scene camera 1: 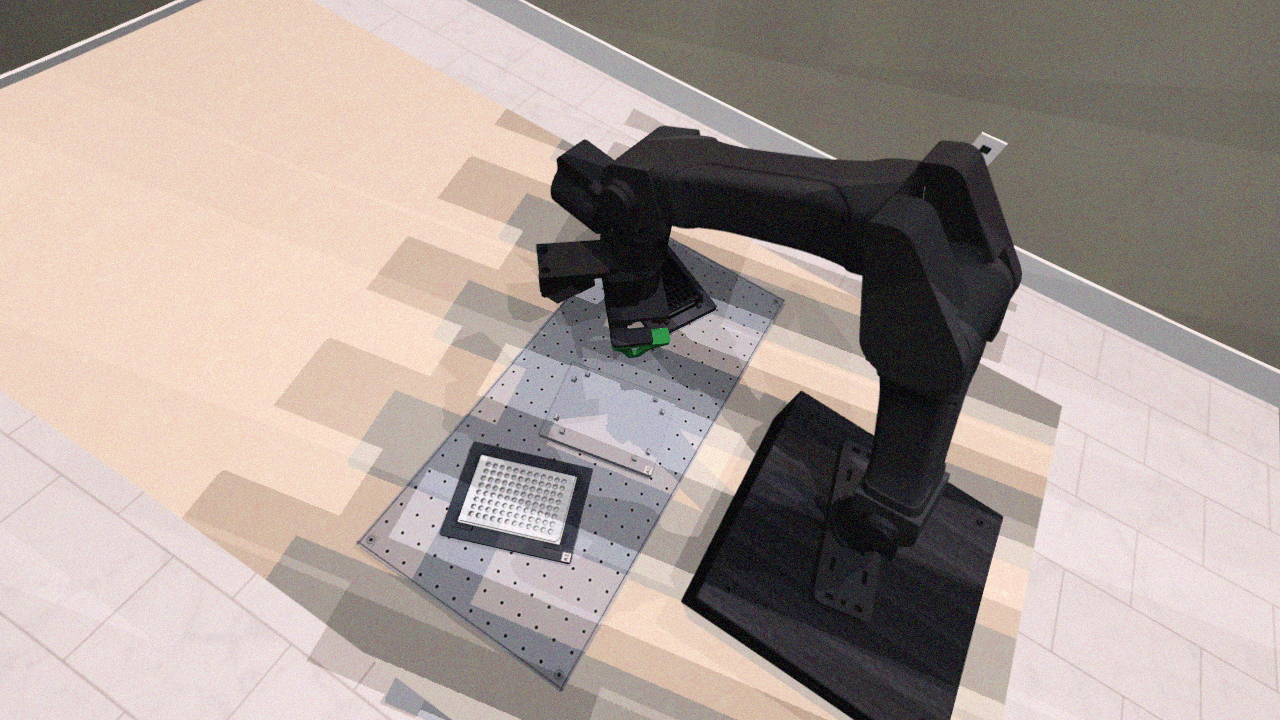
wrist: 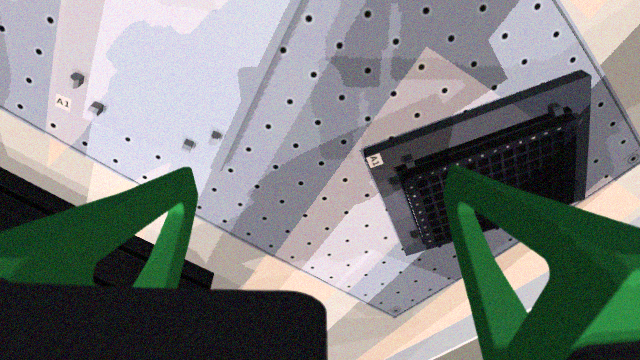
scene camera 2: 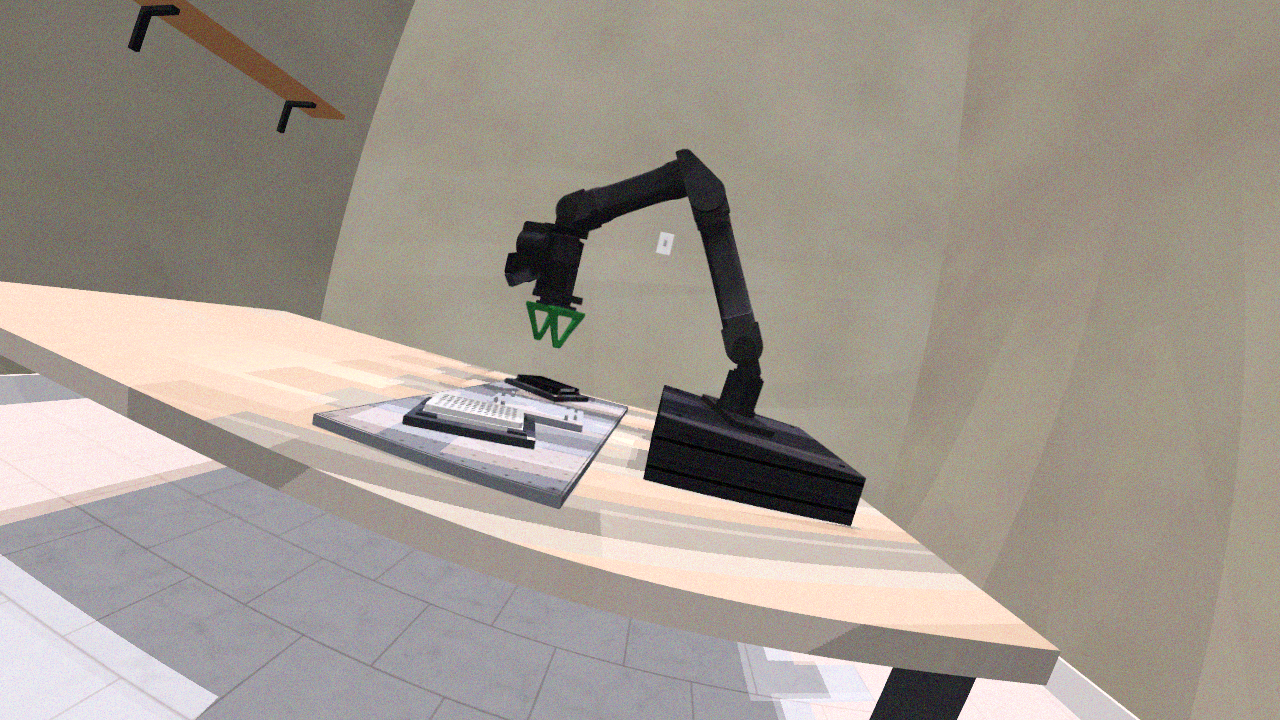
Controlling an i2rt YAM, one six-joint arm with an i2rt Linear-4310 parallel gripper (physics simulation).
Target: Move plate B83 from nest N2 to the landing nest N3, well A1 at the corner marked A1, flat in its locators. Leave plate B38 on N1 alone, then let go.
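Note:
A black well plate point(scene camera 1: 683, 288) point(scene camera 2: 546, 383) point(wrist: 525, 170) lies in a dark nest point(scene camera 1: 700, 317) point(wrist: 475, 125) at the far end; the nest's A1 label point(wrist: 374, 160) shows. A clear grey nest point(scene camera 1: 608, 411) point(wrist: 165, 75) in the middle is empty, with small locators and an A1 label point(scene camera 1: 648, 469) point(wrist: 63, 102). A white well plate point(scene camera 1: 519, 497) point(scene camera 2: 474, 410) lies in the near dark nest point(scene camera 1: 510, 542) point(scene camera 2: 469, 430). No plate or nest numbers are readable. My gripper point(scene camera 1: 640, 349) point(scene camera 2: 548, 342) point(wrist: 320, 180) is open and empty, high above the board. In the wrist view the right finger overlaps the black plate.
All three nests stand on a perforated board point(scene camera 1: 537, 626) point(scene camera 2: 447, 461) point(wrist: 320, 122) on the wooden table point(scene camera 1: 223, 268) point(scene camera 2: 716, 555). The arm's black base block point(scene camera 1: 760, 555) point(scene camera 2: 751, 461) stands beside the board. A wall shelf point(scene camera 2: 241, 62) is at the upper left.

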